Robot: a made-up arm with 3 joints. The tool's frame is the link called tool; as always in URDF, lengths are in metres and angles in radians.
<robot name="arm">
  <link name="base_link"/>
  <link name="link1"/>
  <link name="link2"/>
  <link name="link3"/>
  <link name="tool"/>
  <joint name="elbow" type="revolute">
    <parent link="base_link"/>
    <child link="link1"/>
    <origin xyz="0.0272 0.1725 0.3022" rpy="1.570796 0 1.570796"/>
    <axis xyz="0 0 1"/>
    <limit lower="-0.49" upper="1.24"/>
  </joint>
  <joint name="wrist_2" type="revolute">
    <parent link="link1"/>
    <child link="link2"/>
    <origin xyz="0.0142 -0.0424 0.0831" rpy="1.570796 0 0"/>
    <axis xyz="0 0 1"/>
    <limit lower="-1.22" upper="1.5"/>
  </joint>
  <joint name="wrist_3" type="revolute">
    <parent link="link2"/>
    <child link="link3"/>
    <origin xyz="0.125 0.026 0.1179" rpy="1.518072 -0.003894 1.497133"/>
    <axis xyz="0 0 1"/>
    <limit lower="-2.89" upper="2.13"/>
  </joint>
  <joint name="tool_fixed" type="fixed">
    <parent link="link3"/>
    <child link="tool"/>
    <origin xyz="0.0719 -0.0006 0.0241" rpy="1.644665 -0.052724 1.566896"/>
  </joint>
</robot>
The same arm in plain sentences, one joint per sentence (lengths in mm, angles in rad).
The arm has three revolute joints in a row. What follows holds with every joint at zero, and every direction is one of the base frame's. The first joint is mounted 27.2 mm along +x and 172.5 mm along +y and 302.2 mm along +z from the base frame's origin and turns about +x, from -0.49 to 1.24 rad. The second joint is mounted 83.1 mm along +x and 14.2 mm along +y and 42.4 mm along -z from the first joint and turns about -z, from -1.22 to 1.5 rad. The third joint is mounted 26 mm along +x and 125 mm along +y and 117.9 mm along -z from the second joint and turns about the direction (-0.073699, 0.995887, -0.052699), from -2.89 to 2.13 rad. The tool frame, which is the frame that the pose is given for, is mounted 69.9 mm along +x and 29.3 mm along +y and 1 mm along -z from the third joint; its axes are the base frame's turned by roll 0, pitch 1.5708 and yaw 0 rad (as in URDF: about the fixed x, then y, then z).
